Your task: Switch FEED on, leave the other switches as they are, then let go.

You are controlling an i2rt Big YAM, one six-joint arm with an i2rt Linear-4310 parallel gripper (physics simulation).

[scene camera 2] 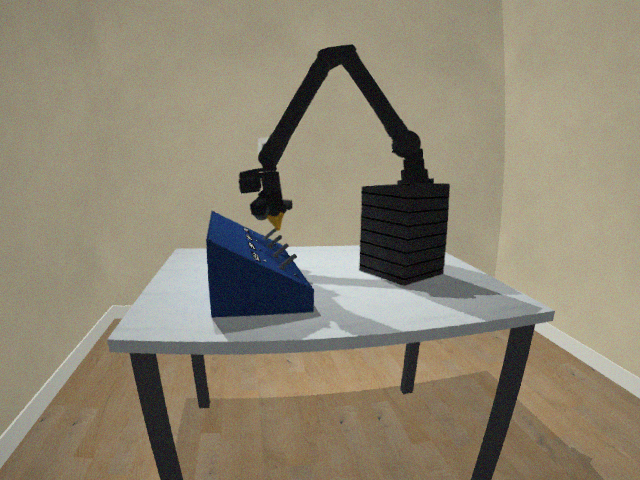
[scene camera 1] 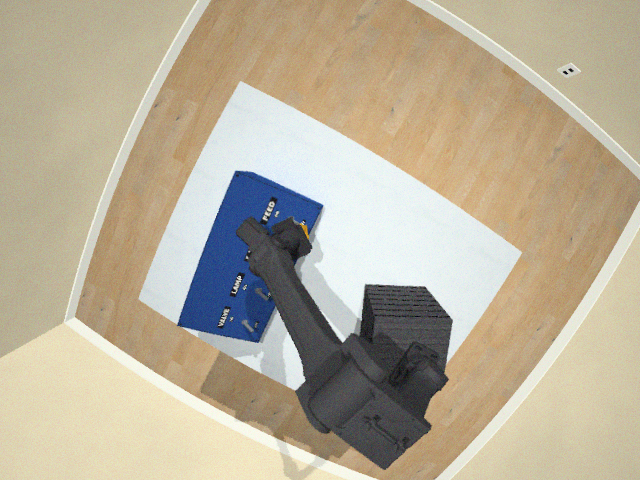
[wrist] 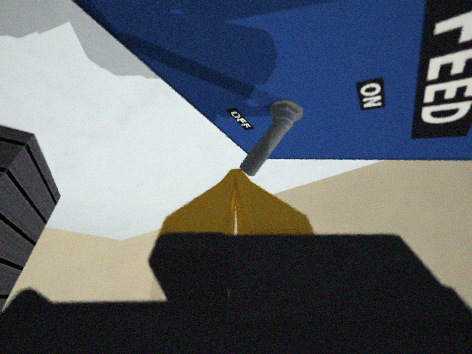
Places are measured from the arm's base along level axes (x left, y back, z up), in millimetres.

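Pixels of known places: gripper, fingertip midpoint: (scene camera 2: 278, 229) (scene camera 1: 305, 227) (wrist: 235, 176); arm's base at its link origin: (scene camera 2: 415, 184) (scene camera 1: 414, 365).
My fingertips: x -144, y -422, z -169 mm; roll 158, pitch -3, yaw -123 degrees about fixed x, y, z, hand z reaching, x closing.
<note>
Ahead of a thing's pixels: the offset from my fingertips to its top centre. "pt": to the spot under its first point. Level surfaces: height alone.
The blue switch panel (scene camera 1: 217, 258) (scene camera 2: 253, 286) (wrist: 320, 45) slopes down toward the arm's base side. The FEED lever {dx +5, dy -28, dz +6 mm} (wrist: 270, 142) (scene camera 2: 270, 234) is grey and leans toward its OFF label {pt dx +4, dy -10, dz -48 mm} (wrist: 240, 119); the ON label {pt dx +11, dy -86, dz -9 mm} (wrist: 371, 93) is on the other side, by the word FEED {pt dx +17, dy -106, dz +2 mm} (wrist: 445, 70) (scene camera 1: 268, 210). My gripper (wrist: 235, 176) (scene camera 2: 278, 228) is shut and empty, its yellow tips close beside the lever's free end, on the OFF side. Contact cannot be told. The LAMP lever {dx +244, dy -8, dz +6 mm} (scene camera 1: 262, 293) and VALVE lever {dx +364, dy +1, dz +6 mm} (scene camera 1: 248, 325) lean toward OFF. The arm hides the DRIVE and FEED levers in scene camera 1.
The panel stands on a white table {dz -125 mm} (scene camera 1: 361, 191) (scene camera 2: 170, 310). The arm's dark ribbed pedestal (scene camera 1: 408, 304) (scene camera 2: 403, 232) (wrist: 25, 200) stands on the same table, apart from the panel. The other levers stand in a row beside FEED. The arm arches high above the table.
</note>
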